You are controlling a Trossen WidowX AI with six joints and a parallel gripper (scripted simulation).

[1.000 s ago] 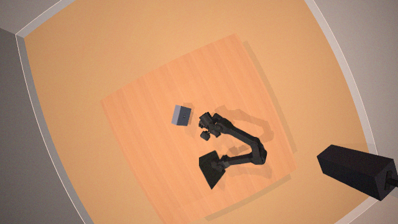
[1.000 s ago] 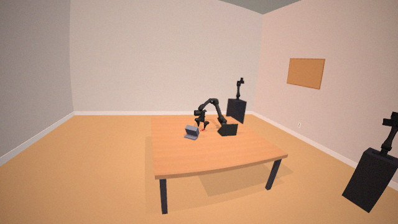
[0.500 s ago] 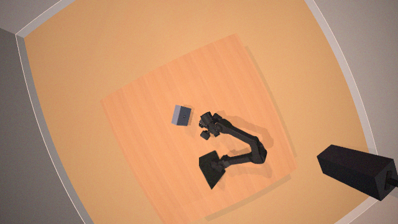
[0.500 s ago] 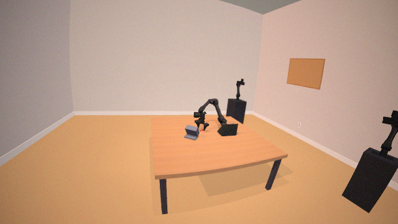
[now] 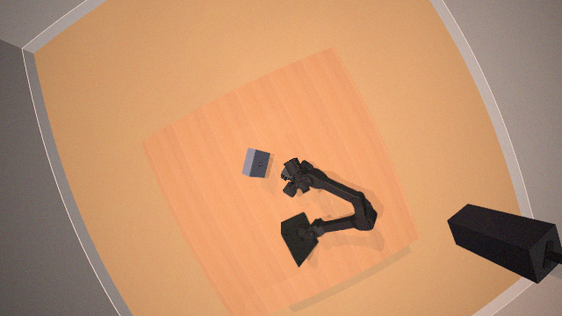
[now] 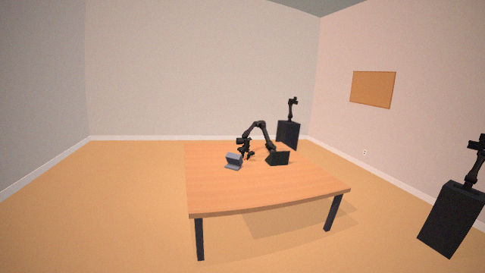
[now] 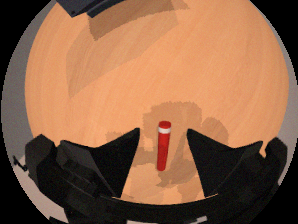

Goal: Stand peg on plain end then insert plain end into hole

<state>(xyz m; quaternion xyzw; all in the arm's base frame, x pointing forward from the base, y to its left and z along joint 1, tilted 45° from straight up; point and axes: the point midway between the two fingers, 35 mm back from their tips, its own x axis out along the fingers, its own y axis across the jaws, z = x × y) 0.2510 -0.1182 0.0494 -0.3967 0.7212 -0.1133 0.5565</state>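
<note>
The red peg lies 10 mm to the right of my gripper tip and 10 mm behind it. Round my gripper tip: sloped panel (170 mm ahead, 140 mm to the left, 70 mm above).
</note>
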